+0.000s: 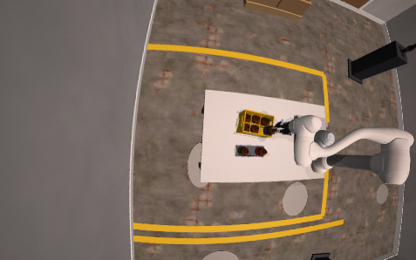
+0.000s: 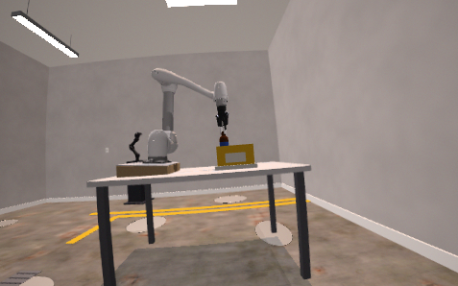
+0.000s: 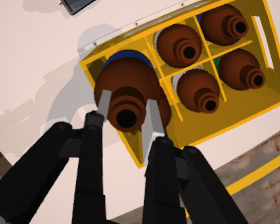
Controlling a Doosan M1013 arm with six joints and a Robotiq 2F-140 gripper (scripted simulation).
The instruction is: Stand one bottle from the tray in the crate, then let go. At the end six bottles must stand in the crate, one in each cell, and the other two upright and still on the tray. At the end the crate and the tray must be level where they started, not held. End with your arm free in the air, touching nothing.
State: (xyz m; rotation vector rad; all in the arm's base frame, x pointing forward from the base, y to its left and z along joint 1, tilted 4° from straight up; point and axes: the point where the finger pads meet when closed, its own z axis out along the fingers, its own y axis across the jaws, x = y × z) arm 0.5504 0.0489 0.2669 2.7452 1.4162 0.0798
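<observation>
Right now the crate is 90 mm ahead of my hand, 40 mm to the right of it and 230 mm below it. Also, from my hand: grey tray (60 mm ahead, 200 mm to the left, 300 mm below).
</observation>
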